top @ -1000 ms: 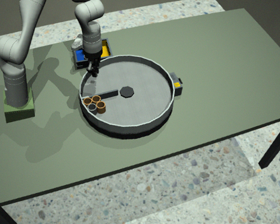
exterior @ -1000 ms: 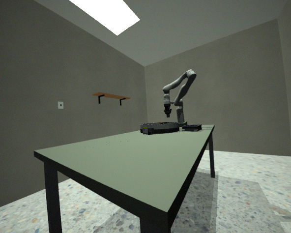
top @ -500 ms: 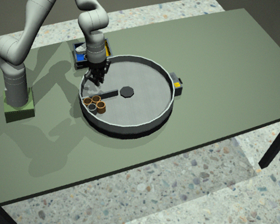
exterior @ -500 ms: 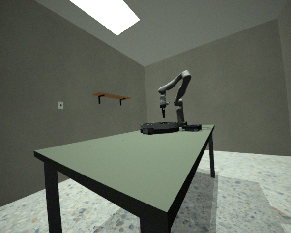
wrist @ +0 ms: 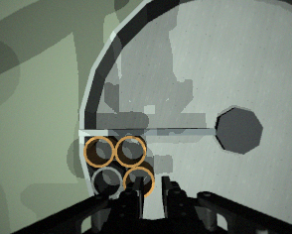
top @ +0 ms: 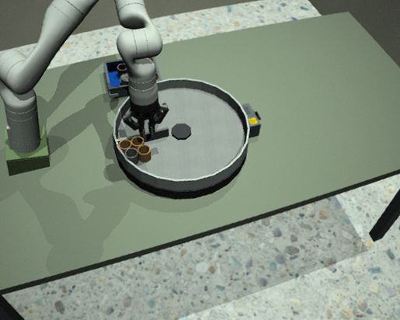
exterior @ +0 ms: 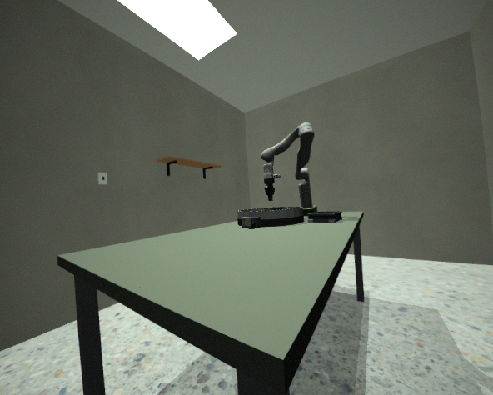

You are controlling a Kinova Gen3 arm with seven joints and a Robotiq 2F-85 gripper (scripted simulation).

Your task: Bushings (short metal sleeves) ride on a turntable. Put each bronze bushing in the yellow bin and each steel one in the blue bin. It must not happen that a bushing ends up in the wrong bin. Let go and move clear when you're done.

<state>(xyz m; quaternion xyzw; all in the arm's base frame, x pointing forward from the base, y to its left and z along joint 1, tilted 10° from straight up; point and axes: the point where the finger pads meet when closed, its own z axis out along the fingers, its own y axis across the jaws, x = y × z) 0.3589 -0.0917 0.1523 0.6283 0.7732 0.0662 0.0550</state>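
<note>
My hand is 110 mm short of the turntable, 70 mm to the right of it and 110 mm above it.
</note>
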